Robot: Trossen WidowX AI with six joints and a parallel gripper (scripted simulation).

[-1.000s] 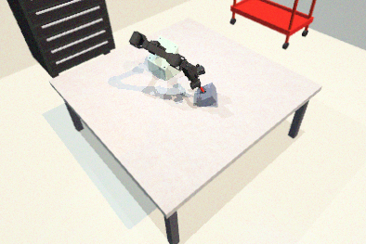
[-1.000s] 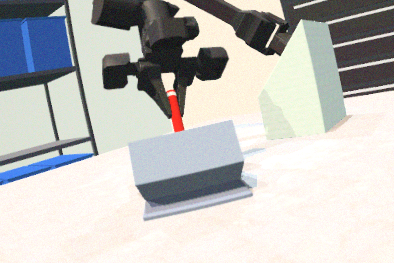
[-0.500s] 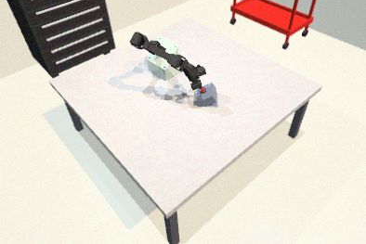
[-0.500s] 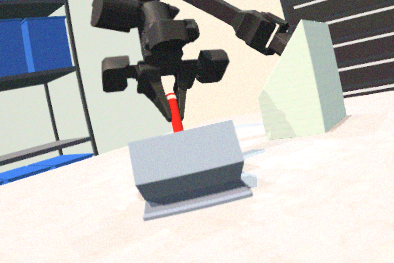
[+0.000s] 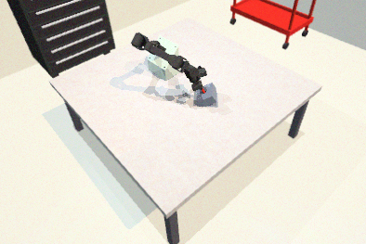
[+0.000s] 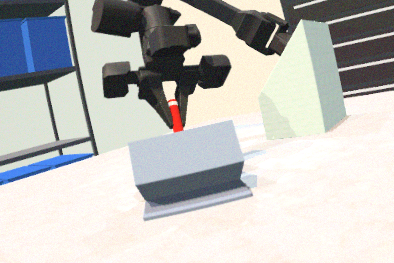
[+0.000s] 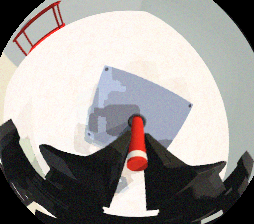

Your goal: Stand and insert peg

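The sloped panel lies 50 mm below my gripper tip, 20 mm to the left of it and 20 mm ahead of it. Round my gripper tip: red peg (20 mm above, 10 mm to the right, 10 mm behind).
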